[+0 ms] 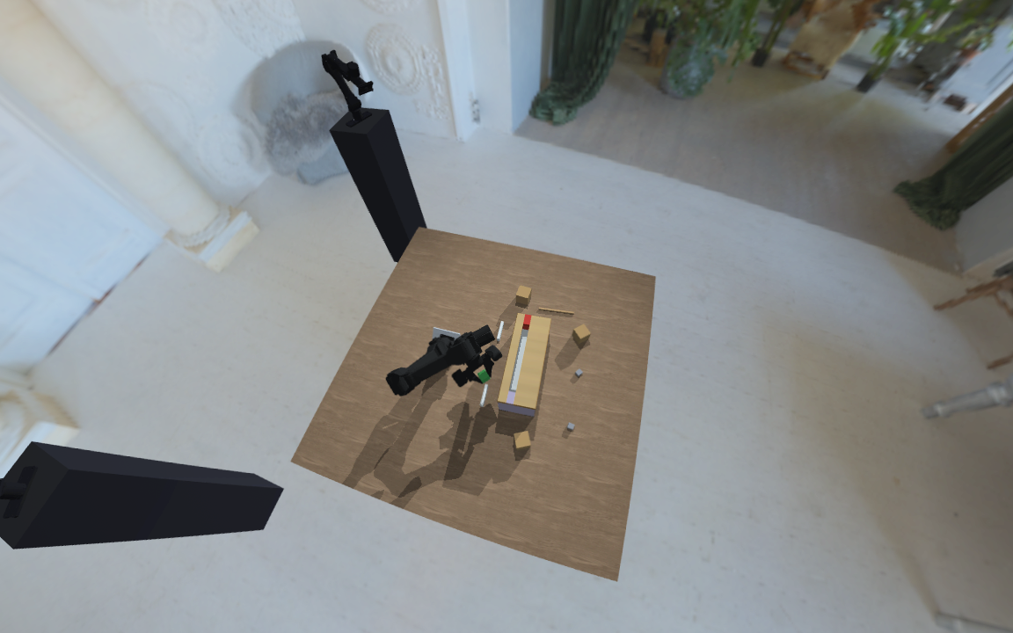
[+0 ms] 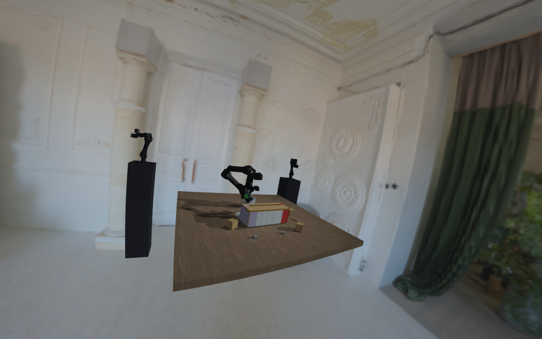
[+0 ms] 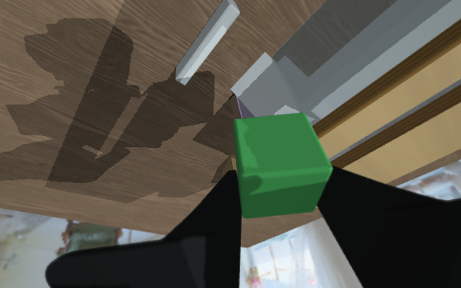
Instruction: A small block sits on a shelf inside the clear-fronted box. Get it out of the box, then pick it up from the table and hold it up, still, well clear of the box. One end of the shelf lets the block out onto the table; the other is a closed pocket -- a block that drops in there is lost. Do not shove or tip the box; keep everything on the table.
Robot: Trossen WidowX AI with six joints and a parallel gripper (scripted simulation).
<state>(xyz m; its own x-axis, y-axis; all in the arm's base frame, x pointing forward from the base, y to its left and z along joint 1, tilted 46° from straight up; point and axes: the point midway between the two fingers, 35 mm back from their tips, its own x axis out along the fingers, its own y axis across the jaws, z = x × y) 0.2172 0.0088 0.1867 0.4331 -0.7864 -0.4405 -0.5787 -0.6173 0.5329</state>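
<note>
Right now the green block is 10 mm behind my gripper tip, 10 mm to the left of it and 10 mm above it. Round my gripper tip: tan box (70 mm ahead, 140 mm to the left, 110 mm below); thin stick (170 mm ahead, 460 mm to the left, 160 mm below).
</note>
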